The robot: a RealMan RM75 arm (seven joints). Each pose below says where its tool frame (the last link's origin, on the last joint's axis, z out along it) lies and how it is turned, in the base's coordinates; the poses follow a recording.
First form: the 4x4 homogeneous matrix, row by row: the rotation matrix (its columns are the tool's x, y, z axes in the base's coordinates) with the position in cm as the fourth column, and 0 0 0 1 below. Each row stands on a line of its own.
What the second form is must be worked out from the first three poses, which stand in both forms.
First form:
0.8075, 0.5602, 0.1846, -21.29
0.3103, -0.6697, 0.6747, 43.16
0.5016, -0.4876, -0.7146, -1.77
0, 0, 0, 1
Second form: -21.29, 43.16, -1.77, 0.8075, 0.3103, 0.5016, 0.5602, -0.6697, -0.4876
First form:
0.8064, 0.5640, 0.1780, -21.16
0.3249, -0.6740, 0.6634, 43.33
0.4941, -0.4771, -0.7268, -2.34
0, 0, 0, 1
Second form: -21.16, 43.33, -2.34, 0.8064, 0.3249, 0.4941, 0.5640, -0.6740, -0.4771
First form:
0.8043, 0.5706, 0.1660, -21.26
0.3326, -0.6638, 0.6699, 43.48
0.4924, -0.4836, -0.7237, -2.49
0, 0, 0, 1
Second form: -21.26, 43.48, -2.49, 0.8043, 0.3326, 0.4924, 0.5706, -0.6638, -0.4836
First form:
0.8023, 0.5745, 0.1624, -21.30
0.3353, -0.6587, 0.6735, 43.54
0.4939, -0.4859, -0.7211, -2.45
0, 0, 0, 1
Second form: -21.30, 43.54, -2.45, 0.8023, 0.3353, 0.4939, 0.5745, -0.6587, -0.4859
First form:
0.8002, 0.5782, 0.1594, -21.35
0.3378, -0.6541, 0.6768, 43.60
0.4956, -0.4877, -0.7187, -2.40
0, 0, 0, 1
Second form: -21.35, 43.60, -2.40, 0.8002, 0.3378, 0.4956, 0.5782, -0.6541, -0.4877
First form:
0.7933, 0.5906, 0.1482, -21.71
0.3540, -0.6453, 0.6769, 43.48
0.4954, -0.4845, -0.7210, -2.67
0, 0, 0, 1
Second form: -21.71, 43.48, -2.67, 0.7933, 0.3540, 0.4954, 0.5906, -0.6453, -0.4845
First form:
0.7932, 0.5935, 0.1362, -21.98
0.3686, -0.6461, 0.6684, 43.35
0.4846, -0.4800, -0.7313, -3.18
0, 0, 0, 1
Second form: -21.98, 43.35, -3.18, 0.7932, 0.3686, 0.4846, 0.5935, -0.6461, -0.4800
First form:
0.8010, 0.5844, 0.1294, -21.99
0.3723, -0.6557, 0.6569, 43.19
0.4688, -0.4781, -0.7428, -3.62
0, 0, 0, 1
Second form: -21.99, 43.19, -3.62, 0.8010, 0.3723, 0.4688, 0.5844, -0.6557, -0.4781
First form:
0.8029, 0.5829, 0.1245, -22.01
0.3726, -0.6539, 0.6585, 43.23
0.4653, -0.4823, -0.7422, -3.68
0, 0, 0, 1
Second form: -22.01, 43.23, -3.68, 0.8029, 0.3726, 0.4653, 0.5829, -0.6539, -0.4823
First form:
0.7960, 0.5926, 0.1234, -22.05
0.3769, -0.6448, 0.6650, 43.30
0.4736, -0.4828, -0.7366, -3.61
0, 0, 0, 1
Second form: -22.05, 43.30, -3.61, 0.7960, 0.3769, 0.4736, 0.5926, -0.6448, -0.4828
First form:
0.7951, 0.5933, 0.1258, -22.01
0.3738, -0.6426, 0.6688, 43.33
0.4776, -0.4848, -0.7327, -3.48
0, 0, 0, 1
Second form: -22.01, 43.33, -3.48, 0.7951, 0.3738, 0.4776, 0.5933, -0.6426, -0.4848
